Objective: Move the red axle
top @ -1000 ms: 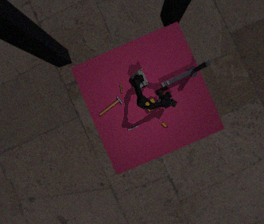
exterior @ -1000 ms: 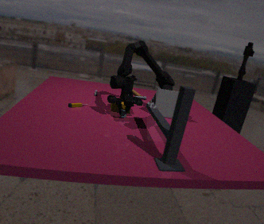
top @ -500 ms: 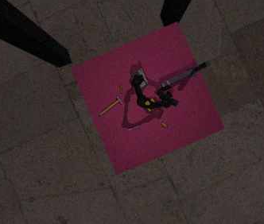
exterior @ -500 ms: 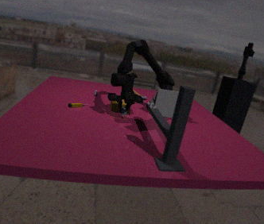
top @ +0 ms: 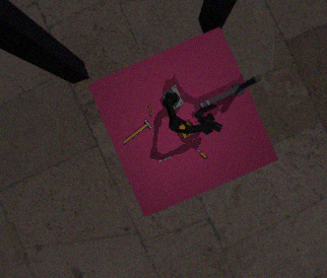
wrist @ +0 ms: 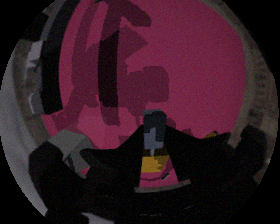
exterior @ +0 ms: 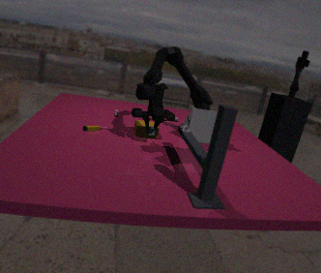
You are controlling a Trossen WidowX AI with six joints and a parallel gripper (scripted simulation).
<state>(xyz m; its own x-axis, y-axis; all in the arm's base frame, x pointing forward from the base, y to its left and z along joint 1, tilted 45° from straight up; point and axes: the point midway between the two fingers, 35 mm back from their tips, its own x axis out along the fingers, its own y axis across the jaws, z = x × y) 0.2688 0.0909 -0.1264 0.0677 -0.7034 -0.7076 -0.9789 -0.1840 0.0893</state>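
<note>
My gripper tip is 13 cm to the left of the yellow block, 3 cm above it and 1 cm short of it. Round my gripper tip: black tool: 26 cm ahead, 7 cm to the right, 4 cm below; then upright peg: 2 cm to the right, 1 cm above.
</note>
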